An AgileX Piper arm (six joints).
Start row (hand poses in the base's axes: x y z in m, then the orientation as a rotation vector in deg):
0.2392 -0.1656 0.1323 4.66 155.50 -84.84
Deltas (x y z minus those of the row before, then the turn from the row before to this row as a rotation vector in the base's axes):
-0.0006 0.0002 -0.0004 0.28 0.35 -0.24
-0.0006 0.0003 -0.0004 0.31 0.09 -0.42
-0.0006 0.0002 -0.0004 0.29 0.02 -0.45
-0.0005 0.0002 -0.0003 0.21 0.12 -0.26
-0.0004 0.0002 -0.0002 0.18 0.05 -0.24
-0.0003 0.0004 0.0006 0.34 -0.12 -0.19
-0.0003 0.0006 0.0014 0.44 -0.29 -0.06
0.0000 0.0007 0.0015 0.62 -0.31 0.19
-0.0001 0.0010 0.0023 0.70 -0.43 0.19
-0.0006 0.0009 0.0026 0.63 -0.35 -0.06
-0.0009 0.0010 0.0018 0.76 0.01 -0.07
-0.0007 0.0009 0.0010 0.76 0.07 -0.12
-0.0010 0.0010 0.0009 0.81 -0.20 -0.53
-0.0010 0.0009 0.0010 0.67 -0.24 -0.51
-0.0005 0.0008 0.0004 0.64 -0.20 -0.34
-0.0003 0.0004 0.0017 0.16 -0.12 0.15
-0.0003 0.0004 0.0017 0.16 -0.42 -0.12
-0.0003 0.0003 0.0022 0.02 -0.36 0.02
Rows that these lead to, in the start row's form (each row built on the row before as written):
0.2386 -0.1654 0.1319 4.75 156.07 -84.68
0.2380 -0.1651 0.1315 5.27 156.53 -84.41
0.2374 -0.1649 0.1311 5.89 156.93 -84.14
0.2369 -0.1647 0.1308 6.17 157.28 -83.97
0.2365 -0.1645 0.1306 6.47 157.54 -83.81
0.2362 -0.1641 0.1312 6.83 157.77 -83.34
0.2359 -0.1635 0.1326 7.12 157.90 -82.62
0.2359 -0.1628 0.1341 7.08 158.06 -81.59
0.2358 -0.1618 0.1364 7.13 158.17 -80.40
0.2352 -0.1609 0.1390 7.47 158.37 -79.40
0.2343 -0.1599 0.1408 7.59 158.95 -78.38
0.2336 -0.1590 0.1418 7.74 159.59 -77.40
0.2326 -0.1580 0.1427 8.64 160.16 -76.31
0.2316 -0.1571 0.1437 9.54 160.59 -75.38
0.2311 -0.1563 0.1441 10.17 160.97 -74.47
0.2308 -0.1559 0.1458 10.03 160.94 -74.16
0.2305 -0.1555 0.1475 10.46 160.74 -73.77
0.2302 -0.1552 0.1497 10.65 160.45 -73.57

